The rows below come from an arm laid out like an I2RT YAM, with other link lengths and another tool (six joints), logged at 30 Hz.
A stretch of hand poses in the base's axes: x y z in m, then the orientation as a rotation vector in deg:
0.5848, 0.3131, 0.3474, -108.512, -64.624, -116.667
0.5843, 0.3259, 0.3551, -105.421, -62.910, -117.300
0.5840, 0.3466, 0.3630, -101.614, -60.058, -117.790
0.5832, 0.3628, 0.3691, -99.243, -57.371, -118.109
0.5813, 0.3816, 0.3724, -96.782, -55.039, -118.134
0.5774, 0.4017, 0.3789, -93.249, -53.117, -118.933
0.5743, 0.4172, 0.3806, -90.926, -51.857, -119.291
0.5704, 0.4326, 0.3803, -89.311, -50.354, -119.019
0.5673, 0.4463, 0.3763, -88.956, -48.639, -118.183
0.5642, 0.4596, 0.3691, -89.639, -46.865, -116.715
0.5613, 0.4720, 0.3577, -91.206, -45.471, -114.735
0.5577, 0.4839, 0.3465, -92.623, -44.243, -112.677
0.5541, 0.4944, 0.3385, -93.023, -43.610, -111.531
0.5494, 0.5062, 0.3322, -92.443, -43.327, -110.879
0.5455, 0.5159, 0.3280, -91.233, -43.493, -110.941
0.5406, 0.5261, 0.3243, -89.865, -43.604, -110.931
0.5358, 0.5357, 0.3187, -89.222, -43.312, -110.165
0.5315, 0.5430, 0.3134, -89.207, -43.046, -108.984
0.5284, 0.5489, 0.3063, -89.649, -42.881, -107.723
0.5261, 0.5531, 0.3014, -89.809, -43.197, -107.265
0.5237, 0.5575, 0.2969, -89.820, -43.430, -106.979
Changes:
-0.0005, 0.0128, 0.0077, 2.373, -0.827, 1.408
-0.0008, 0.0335, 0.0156, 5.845, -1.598, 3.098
-0.0016, 0.0497, 0.0217, 8.628, -1.980, 3.921
-0.0035, 0.0685, 0.0250, 11.264, -2.288, 4.987
-0.0074, 0.0886, 0.0315, 13.918, -3.539, 6.395
-0.0105, 0.1041, 0.0332, 15.687, -4.285, 7.385
-0.0144, 0.1195, 0.0329, 17.460, -4.371, 8.186
-0.0175, 0.1332, 0.0289, 18.977, -3.652, 8.422
-0.0206, 0.1465, 0.0217, 20.228, -2.161, 8.297
-0.0235, 0.1589, 0.0103, 20.927, -0.092, 7.943
-0.0271, 0.1708, -0.0009, 21.564, 1.964, 7.736
-0.0307, 0.1813, -0.0089, 22.047, 2.988, 7.874
-0.0354, 0.1931, -0.0152, 22.630, 3.322, 8.501
-0.0393, 0.2028, -0.0194, 23.043, 2.891, 9.310
-0.0442, 0.2130, -0.0231, 23.575, 2.464, 10.242
-0.0490, 0.2226, -0.0287, 24.212, 2.856, 10.970
-0.0533, 0.2299, -0.0340, 24.632, 3.737, 11.505
-0.0564, 0.2358, -0.0411, 24.788, 4.806, 11.805
-0.0587, 0.2400, -0.0460, 24.578, 5.137, 12.023
-0.0611, 0.2444, -0.0505, 24.460, 5.311, 12.227

